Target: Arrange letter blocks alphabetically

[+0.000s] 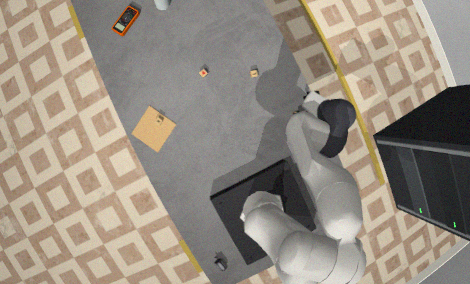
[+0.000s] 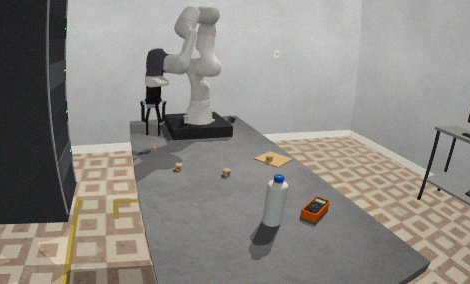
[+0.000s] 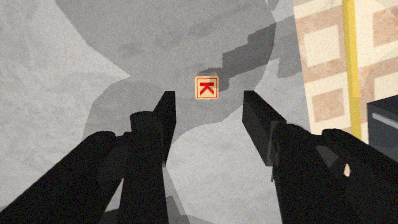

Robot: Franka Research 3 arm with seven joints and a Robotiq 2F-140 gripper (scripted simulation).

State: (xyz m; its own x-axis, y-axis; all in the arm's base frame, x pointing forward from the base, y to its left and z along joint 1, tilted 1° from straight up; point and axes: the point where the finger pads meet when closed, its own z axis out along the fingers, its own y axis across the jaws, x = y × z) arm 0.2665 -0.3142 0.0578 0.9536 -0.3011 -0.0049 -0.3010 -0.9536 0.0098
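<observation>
My hand is 100 mm above the red k block. The rest, counted from my hand: white bottle: 710 mm ahead, 290 mm to the left, 40 mm below; tan mat: 220 mm ahead, 560 mm to the left, 120 mm below.
</observation>
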